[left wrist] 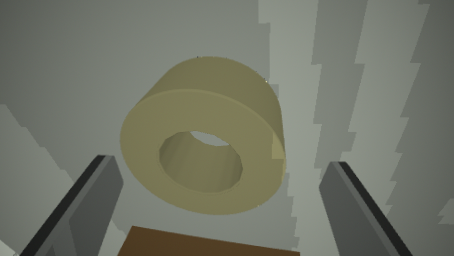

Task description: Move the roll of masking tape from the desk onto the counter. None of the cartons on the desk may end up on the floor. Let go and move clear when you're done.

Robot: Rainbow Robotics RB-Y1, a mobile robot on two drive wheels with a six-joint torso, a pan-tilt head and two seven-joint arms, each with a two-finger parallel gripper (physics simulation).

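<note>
The roll of masking tape (200, 111) is a thick pale-yellow ring in the middle of the left wrist view, its round face and hole turned toward the camera. My left gripper (222, 172) is open, with one fingertip to each side of the roll in the view. A gap shows on both sides, narrower at the left finger. How far the fingertips reach down along the roll is hard to tell. A brown carton (205, 245) shows in part at the bottom edge, between the fingers. My right gripper and the counter do not show.
The grey desk top (75, 75) lies behind the roll, with lighter jagged patches of light on it, mostly at the right and lower left. The brown carton's far edge is close below the roll in the view.
</note>
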